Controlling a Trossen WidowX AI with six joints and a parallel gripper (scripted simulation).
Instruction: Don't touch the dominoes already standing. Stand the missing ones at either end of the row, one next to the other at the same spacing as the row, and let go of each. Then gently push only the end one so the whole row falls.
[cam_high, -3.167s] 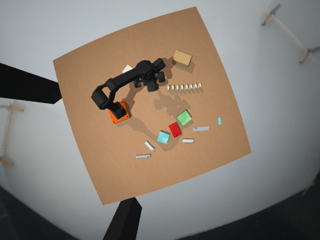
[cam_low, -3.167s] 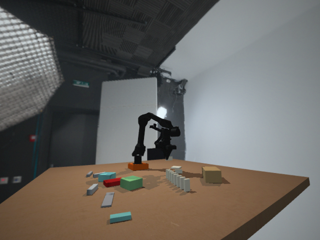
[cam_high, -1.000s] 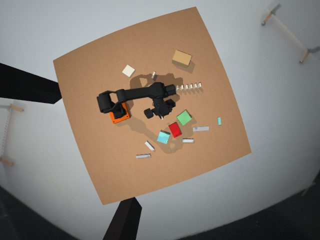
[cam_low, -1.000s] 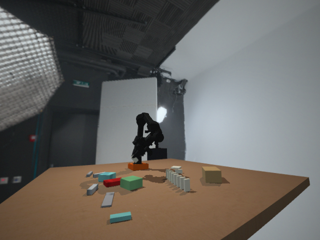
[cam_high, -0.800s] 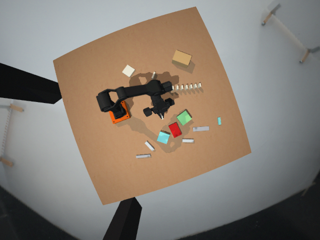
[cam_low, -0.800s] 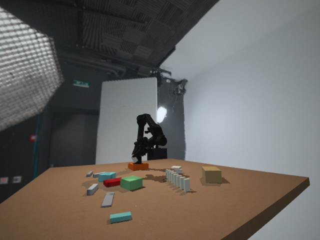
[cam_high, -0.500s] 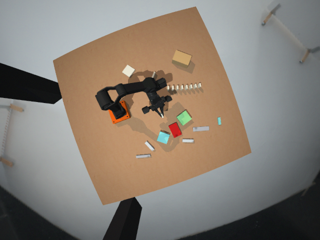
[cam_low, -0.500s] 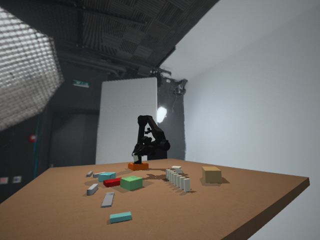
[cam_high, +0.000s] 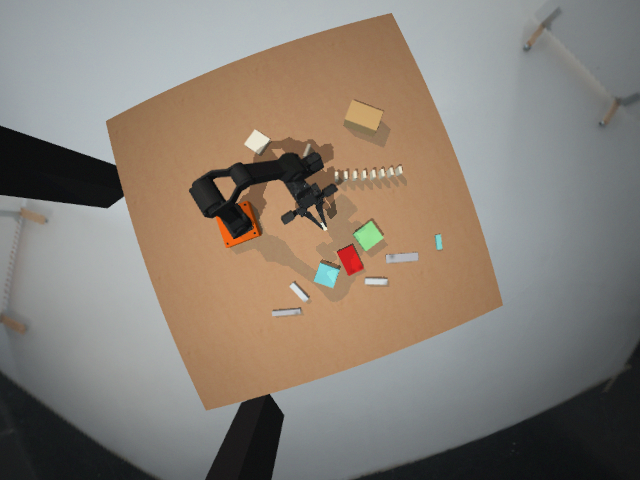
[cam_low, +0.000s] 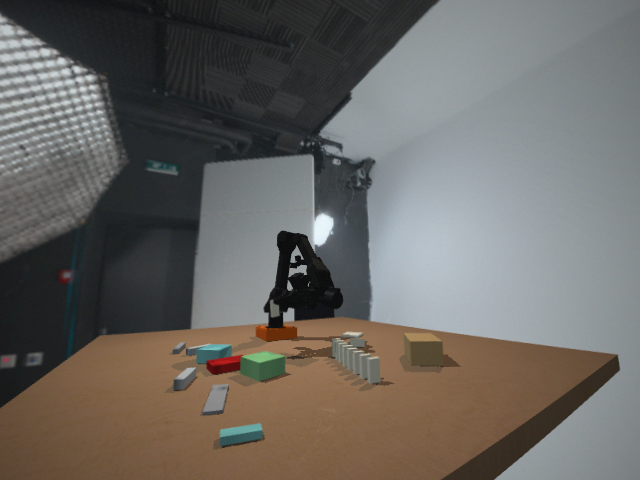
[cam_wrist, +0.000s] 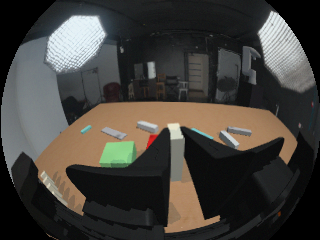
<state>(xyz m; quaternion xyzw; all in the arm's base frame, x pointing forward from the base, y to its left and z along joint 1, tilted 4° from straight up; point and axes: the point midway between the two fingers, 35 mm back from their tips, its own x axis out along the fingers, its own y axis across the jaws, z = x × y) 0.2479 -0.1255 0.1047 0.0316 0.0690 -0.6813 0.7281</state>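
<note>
My gripper tip is now 30 mm short of the red block, 140 mm to the left of it and 150 mm above it. The rest, counted from my gripper tip: green block 120 mm ahead, 100 mm to the right, 140 mm below; cream tile 60 mm behind, 410 mm to the left, 150 mm below; cyan block 70 mm behind, 150 mm to the right, 140 mm below.
</note>
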